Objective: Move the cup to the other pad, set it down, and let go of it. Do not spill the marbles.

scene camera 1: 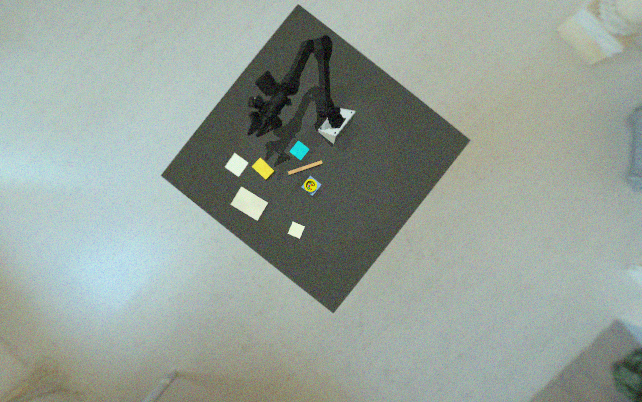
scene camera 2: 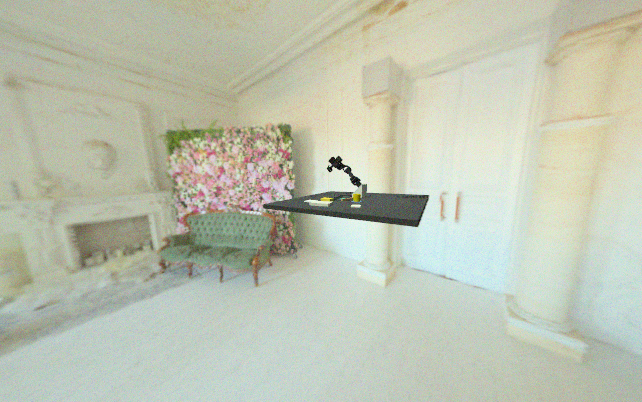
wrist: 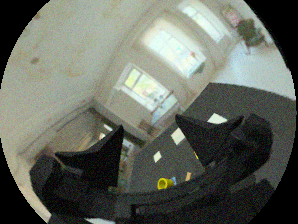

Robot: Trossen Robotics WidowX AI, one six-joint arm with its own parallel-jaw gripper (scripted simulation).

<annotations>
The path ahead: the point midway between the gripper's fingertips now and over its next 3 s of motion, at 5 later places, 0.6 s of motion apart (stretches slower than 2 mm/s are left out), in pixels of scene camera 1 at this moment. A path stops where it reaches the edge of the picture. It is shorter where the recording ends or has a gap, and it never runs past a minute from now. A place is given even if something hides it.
My gripper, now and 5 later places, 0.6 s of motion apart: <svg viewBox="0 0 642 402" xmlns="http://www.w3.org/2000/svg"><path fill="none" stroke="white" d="M252 135L275 170L303 182L313 180L313 181L314 182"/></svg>
</annotations>
